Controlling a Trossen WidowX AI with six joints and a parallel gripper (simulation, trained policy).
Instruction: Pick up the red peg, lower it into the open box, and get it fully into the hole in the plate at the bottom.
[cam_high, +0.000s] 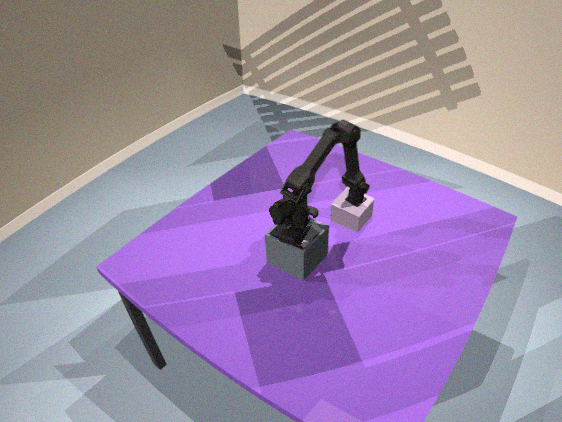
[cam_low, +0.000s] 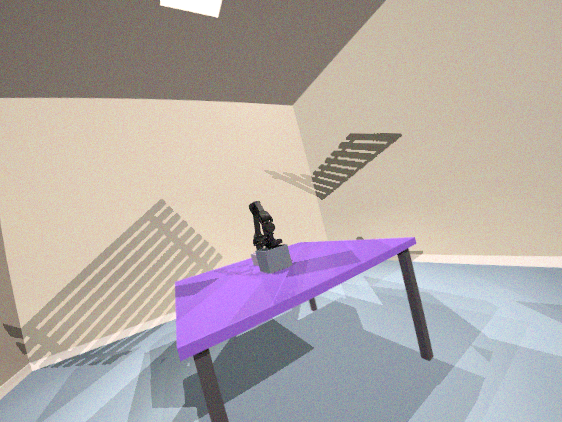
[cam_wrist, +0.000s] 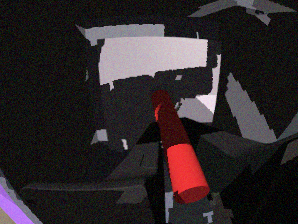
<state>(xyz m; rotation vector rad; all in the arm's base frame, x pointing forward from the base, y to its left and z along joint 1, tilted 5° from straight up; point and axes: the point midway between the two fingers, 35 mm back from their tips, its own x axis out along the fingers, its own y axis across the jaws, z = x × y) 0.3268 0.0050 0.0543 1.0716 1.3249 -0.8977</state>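
Now: the red peg 10 mm above my gripper tip. From my gripper tip the other things lie so: plate 10 mm to the right, 40 mm below.
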